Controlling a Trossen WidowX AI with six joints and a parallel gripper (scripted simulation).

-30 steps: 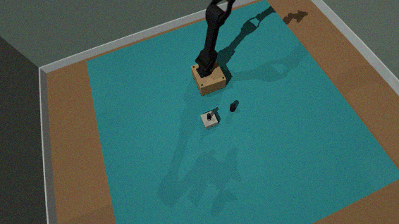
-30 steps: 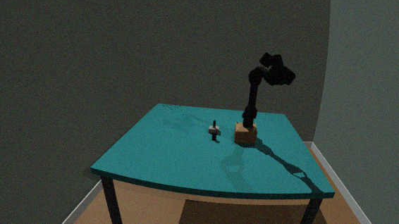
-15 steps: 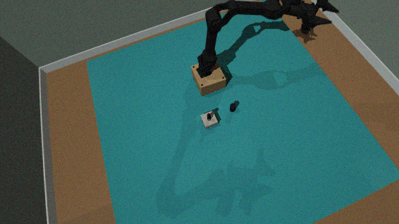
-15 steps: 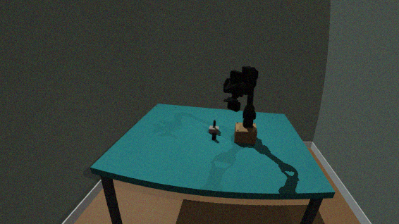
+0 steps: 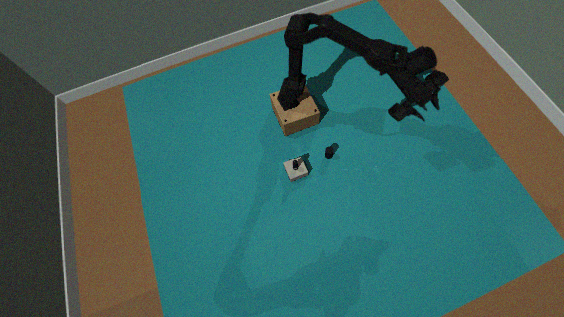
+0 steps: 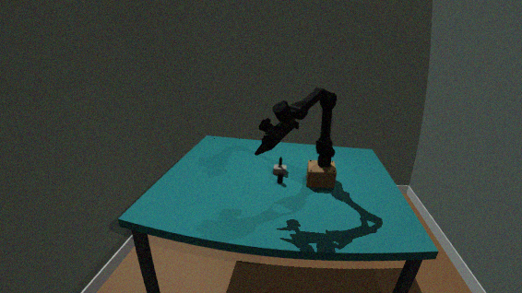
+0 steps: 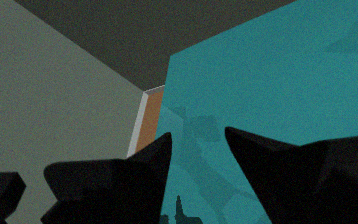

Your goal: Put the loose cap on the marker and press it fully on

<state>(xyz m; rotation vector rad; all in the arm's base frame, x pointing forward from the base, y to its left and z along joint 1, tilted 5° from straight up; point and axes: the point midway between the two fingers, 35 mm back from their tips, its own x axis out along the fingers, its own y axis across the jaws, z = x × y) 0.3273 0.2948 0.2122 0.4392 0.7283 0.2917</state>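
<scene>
Right now the round cap is 12 cm behind my gripper tip, 28 cm to the right of it and 22 cm below it.
</scene>
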